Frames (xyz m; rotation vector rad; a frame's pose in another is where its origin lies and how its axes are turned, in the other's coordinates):
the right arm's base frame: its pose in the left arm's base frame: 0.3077 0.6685 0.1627 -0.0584 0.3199 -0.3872
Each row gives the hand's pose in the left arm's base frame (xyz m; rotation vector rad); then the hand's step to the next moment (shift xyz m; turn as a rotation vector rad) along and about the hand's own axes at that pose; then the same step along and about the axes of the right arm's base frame.
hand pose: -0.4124 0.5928 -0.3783 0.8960 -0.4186 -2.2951
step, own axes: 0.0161 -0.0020 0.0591 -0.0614 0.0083 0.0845
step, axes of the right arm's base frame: -0.0526 -0.0274 0.0156 -0.0606 0.0182 0.0836
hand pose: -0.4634 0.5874 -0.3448 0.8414 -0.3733 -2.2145
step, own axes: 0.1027 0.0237 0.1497 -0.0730 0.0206 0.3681
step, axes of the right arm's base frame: -0.1124 -0.1418 0.0277 -0.2824 -0.0687 0.2383
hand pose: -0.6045 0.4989 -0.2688 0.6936 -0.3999 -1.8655
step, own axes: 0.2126 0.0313 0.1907 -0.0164 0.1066 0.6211
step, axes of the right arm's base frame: -0.0858 -0.2690 0.0529 -0.4119 -0.2256 0.4205
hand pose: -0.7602 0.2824 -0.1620 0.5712 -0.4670 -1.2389
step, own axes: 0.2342 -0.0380 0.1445 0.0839 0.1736 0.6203
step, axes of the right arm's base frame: 0.0213 -0.2675 0.0720 -0.3267 -0.2787 0.4874
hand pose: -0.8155 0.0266 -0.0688 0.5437 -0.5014 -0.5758
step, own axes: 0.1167 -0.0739 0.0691 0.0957 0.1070 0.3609
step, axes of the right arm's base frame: 0.0601 -0.1351 0.0448 -0.1537 -0.1740 0.3113
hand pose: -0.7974 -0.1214 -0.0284 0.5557 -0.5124 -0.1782
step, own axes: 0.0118 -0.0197 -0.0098 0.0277 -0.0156 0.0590
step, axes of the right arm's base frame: 0.0226 -0.0075 -0.0076 -0.0010 -0.0524 0.0417
